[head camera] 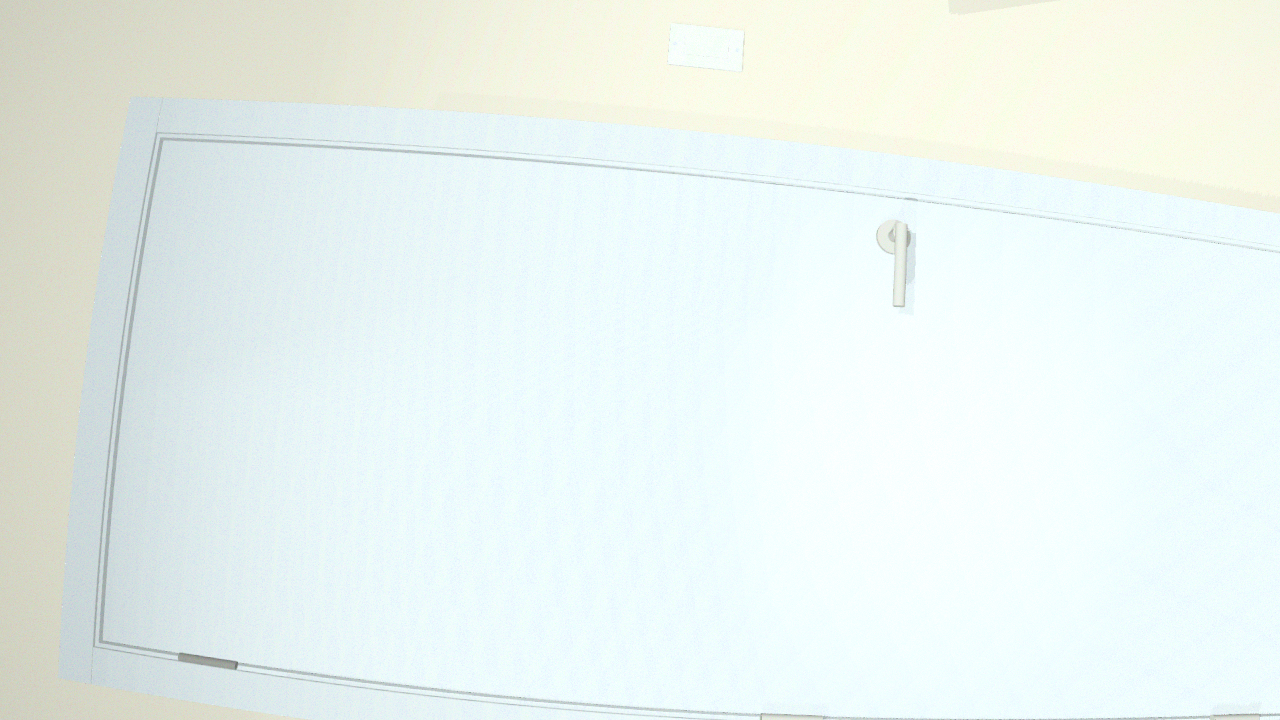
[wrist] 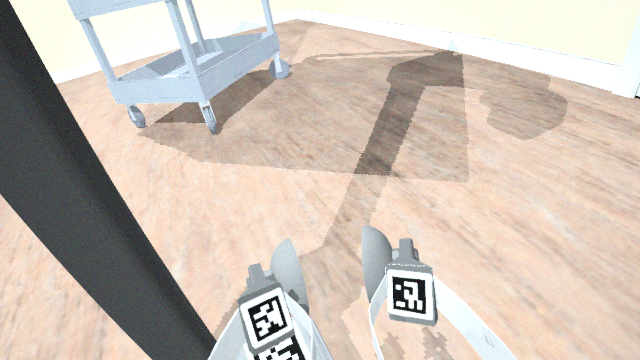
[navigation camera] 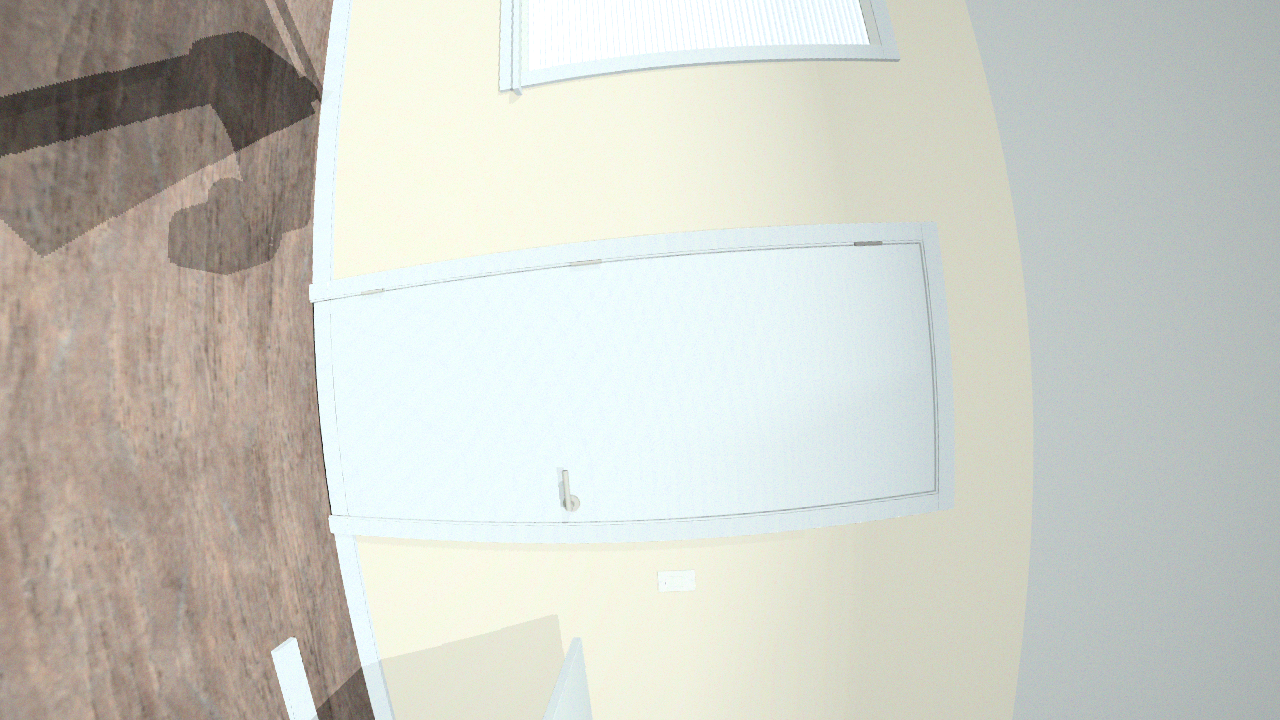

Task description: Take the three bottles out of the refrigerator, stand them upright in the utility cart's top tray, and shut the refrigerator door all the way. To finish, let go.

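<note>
The pale grey utility cart (wrist: 159,90) stands at the upper left of the wrist view, with its lower tray, posts and wheels showing. A part of its top tray (wrist: 112,7) is cut off by the view's top edge, so what stands in it is hidden. My gripper (wrist: 331,257) is open, with a wide gap between its two rounded fingertips and no object between them. It hangs above the wooden floor, apart from the cart. The bottles and the refrigerator cannot be made out in these views.
A closed white room door (head camera: 537,402) (navigation camera: 644,376) is set in the cream wall (navigation camera: 680,161). Pale panel edges (navigation camera: 295,680) show at the bottom of the navigation view. A dark post (wrist: 75,175) crosses the wrist view's left side. Shadows lie on the floor (wrist: 550,210).
</note>
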